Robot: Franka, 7 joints.
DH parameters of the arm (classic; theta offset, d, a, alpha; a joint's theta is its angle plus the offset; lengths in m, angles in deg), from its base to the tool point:
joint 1: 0 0.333 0 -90
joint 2: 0 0 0 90
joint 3: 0 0.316 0.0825 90
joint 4: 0 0 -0.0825 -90
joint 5: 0 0.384 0 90
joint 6: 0 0 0.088 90
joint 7: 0 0.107 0 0
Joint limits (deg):
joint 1: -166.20..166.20
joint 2: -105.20..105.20
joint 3: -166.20..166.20
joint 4: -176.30..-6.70
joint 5: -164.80..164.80
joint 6: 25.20..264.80
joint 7: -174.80..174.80
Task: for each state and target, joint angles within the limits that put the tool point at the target. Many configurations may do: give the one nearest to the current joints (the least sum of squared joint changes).
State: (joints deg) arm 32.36 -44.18 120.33 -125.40 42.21 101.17 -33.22
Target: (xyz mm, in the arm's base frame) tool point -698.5 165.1 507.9
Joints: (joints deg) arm 31.11 -38.94 116.40 -79.38 46.13 119.82 -33.22
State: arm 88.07 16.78 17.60 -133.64 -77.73 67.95 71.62
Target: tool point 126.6 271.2 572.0
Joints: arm 77.95 -29.99 10.08 -139.33 -72.18 44.99 71.62
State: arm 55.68 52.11 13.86 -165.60 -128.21 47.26 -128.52
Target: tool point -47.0 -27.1 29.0
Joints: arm 56.38 83.51 25.10 -176.30 -130.13 61.58 -128.52
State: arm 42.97 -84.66 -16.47 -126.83 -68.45 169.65 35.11
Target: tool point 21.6 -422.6 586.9
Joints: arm 11.19 -105.20 -64.10 -139.69 -69.60 164.09 35.11
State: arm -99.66 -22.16 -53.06 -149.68 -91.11 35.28 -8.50
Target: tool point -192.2 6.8 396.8
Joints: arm -111.98 -44.16 -28.02 -171.72 -68.63 25.20 -8.50
